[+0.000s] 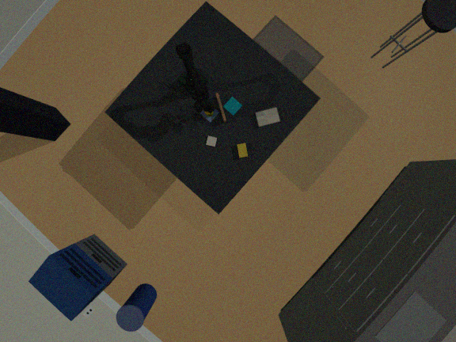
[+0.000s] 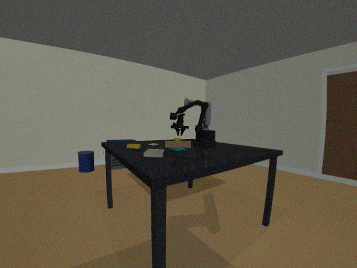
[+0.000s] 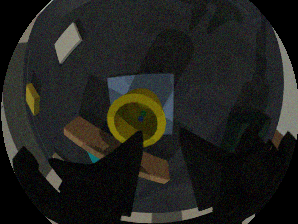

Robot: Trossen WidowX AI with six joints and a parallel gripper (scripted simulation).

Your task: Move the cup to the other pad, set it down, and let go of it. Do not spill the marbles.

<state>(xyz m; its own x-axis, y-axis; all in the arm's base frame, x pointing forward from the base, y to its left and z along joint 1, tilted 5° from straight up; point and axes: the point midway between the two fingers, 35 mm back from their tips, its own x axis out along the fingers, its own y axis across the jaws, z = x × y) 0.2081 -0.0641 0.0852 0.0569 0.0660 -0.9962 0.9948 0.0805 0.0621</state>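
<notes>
The yellow cup lies 60 mm below my gripper tip and 20 mm ahead of it. The rest, counted from my gripper tip: pale blue pad (110 mm below, 30 mm ahead, 10 mm to the left); then wooden bar (90 mm to the left, 80 mm below, 80 mm ahead); then teal pad (180 mm to the left, 120 mm ahead, 110 mm below).
</notes>
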